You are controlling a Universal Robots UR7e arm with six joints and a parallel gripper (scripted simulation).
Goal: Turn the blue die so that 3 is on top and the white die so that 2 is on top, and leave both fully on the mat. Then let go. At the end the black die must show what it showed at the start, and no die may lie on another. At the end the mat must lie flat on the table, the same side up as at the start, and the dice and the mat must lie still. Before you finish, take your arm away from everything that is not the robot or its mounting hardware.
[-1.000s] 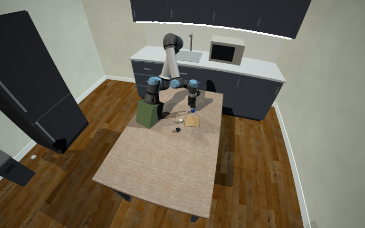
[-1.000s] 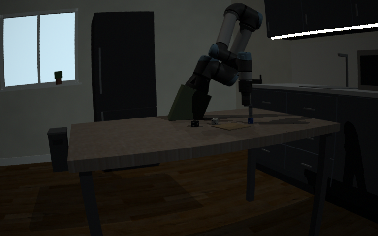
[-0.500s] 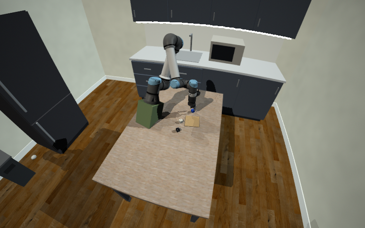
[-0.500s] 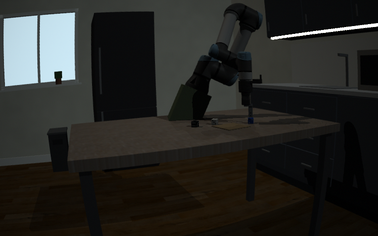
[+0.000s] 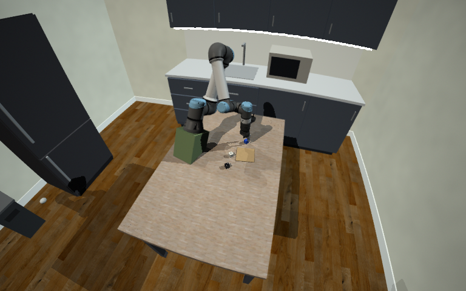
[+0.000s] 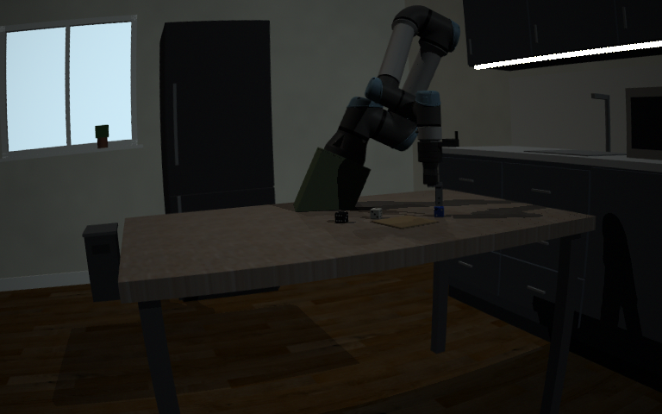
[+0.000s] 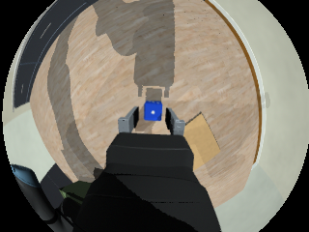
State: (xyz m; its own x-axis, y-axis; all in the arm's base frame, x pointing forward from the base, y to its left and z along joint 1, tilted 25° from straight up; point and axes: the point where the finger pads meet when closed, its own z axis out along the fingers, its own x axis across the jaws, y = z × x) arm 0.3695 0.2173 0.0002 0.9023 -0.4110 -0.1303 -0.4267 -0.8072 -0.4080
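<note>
Right now the blue die is 4 cm below my hand. From my hand the other things lie so: black die: 4 cm behind, 30 cm to the right, 4 cm below; white die: 6 cm behind, 19 cm to the right, 4 cm below; tan mat: 4 cm ahead, 13 cm to the right, 5 cm below.
</note>
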